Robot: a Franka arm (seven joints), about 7 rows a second.
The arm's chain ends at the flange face. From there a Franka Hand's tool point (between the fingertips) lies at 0.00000 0.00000 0.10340 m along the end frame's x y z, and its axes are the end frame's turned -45 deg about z.
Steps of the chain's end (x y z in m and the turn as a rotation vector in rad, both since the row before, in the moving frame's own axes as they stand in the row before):
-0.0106 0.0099 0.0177 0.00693 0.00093 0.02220
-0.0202 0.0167 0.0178 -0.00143 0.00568 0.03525
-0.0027 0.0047 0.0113 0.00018 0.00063 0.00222
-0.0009 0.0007 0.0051 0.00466 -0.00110 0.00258
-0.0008 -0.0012 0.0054 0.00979 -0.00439 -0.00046
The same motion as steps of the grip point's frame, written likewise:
-0.0139 -0.0009 0.0177 0.00424 0.00556 0.02220
-0.0258 -0.0019 0.0178 -0.00503 0.00301 0.03525
-0.0052 0.0014 0.0113 -0.00032 0.00057 0.00222
-0.0009 -0.0006 0.0051 0.00407 0.00252 0.00258
0.0007 -0.0025 0.0054 0.01003 0.00382 -0.00046

